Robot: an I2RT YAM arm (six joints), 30 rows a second.
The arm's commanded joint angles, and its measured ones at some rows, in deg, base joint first. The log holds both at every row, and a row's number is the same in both.
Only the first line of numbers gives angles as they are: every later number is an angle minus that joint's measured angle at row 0.
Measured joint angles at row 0:
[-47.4 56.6 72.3 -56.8 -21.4 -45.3]
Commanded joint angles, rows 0 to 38:
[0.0 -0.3 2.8 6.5 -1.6 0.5]
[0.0 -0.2 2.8 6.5 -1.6 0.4]
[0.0 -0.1 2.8 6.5 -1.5 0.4]
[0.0 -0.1 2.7 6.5 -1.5 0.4]
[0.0 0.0 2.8 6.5 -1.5 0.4]
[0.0 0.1 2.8 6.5 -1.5 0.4]
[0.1 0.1 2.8 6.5 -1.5 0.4]
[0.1 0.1 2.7 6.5 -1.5 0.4]
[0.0 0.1 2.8 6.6 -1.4 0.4]
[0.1 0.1 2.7 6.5 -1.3 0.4]
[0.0 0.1 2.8 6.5 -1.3 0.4]
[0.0 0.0 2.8 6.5 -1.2 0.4]
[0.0 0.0 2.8 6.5 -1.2 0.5]
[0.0 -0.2 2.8 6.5 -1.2 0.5]
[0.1 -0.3 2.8 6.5 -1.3 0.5]
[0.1 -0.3 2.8 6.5 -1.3 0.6]
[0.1 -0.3 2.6 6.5 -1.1 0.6]
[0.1 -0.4 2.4 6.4 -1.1 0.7]
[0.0 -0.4 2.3 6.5 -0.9 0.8]
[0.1 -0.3 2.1 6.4 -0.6 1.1]
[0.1 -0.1 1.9 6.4 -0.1 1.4]
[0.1 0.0 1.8 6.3 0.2 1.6]
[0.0 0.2 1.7 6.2 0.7 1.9]
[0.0 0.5 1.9 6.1 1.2 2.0]
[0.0 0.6 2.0 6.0 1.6 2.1]
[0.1 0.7 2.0 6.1 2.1 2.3]
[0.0 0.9 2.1 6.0 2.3 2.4]
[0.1 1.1 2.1 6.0 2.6 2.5]
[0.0 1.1 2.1 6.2 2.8 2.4]
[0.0 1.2 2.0 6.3 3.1 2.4]
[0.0 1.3 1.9 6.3 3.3 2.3]
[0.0 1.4 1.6 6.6 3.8 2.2]
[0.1 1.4 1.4 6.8 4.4 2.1]
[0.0 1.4 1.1 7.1 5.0 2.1]
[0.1 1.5 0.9 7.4 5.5 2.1]
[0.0 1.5 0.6 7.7 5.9 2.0]
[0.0 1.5 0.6 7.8 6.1 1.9]
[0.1 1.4 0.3 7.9 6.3 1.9]
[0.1 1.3 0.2 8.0 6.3 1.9]
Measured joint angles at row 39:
[0.0 2.5 0.0 2.3 5.2 1.5]
